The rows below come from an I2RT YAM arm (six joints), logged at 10 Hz.
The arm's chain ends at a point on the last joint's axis. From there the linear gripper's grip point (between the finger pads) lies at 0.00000 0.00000 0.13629 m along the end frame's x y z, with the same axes.
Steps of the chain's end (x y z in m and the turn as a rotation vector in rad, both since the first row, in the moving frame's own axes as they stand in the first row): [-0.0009, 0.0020, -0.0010, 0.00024, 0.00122, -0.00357]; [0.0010, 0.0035, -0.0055, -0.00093, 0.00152, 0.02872]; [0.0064, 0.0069, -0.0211, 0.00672, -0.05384, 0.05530]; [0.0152, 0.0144, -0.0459, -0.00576, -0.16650, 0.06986]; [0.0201, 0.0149, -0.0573, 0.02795, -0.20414, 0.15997]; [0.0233, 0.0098, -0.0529, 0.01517, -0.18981, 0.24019]
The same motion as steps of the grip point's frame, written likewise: [-0.0007, 0.0020, -0.0010, 0.00024, 0.00122, -0.00357]; [0.0012, 0.0036, -0.0055, -0.00093, 0.00152, 0.02872]; [-0.0009, 0.0058, -0.0213, 0.00672, -0.05384, 0.05530]; [-0.0074, 0.0144, -0.0478, -0.00576, -0.16650, 0.06986]; [-0.0071, 0.0089, -0.0602, 0.02795, -0.20414, 0.15997]; [-0.0019, 0.0047, -0.0554, 0.01517, -0.18981, 0.24019]
